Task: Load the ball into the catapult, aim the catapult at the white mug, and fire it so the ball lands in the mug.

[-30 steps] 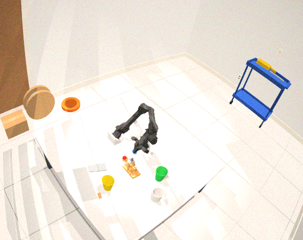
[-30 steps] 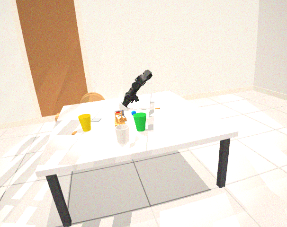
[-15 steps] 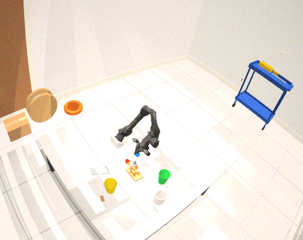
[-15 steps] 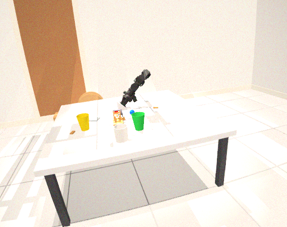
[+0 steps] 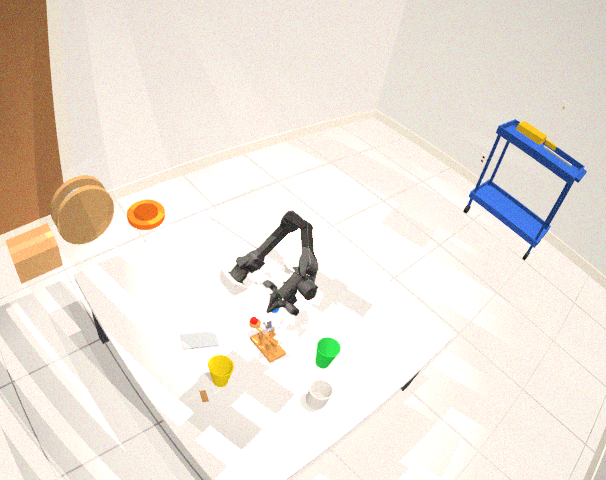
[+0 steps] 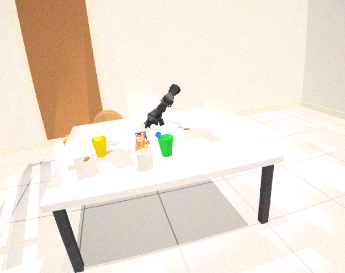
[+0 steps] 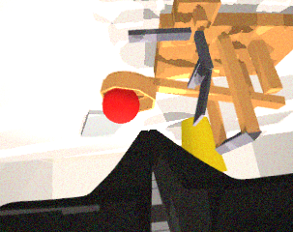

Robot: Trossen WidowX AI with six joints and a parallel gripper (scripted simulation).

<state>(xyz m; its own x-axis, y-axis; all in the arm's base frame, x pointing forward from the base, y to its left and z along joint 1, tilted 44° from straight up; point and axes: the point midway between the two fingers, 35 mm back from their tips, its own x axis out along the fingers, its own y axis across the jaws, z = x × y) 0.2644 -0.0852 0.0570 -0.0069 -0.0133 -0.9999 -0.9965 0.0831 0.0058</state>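
The red ball is 50 mm to the right of my gripper tip, 40 mm below it and 20 mm behind it. The rest, counted from my gripper tip: green cup 280 mm ahead, 80 mm to the left, 70 mm below; blue ball 90 mm to the left, 80 mm below, 50 mm behind; wooden catapult 50 mm below, 50 mm ahead, 30 mm to the right.
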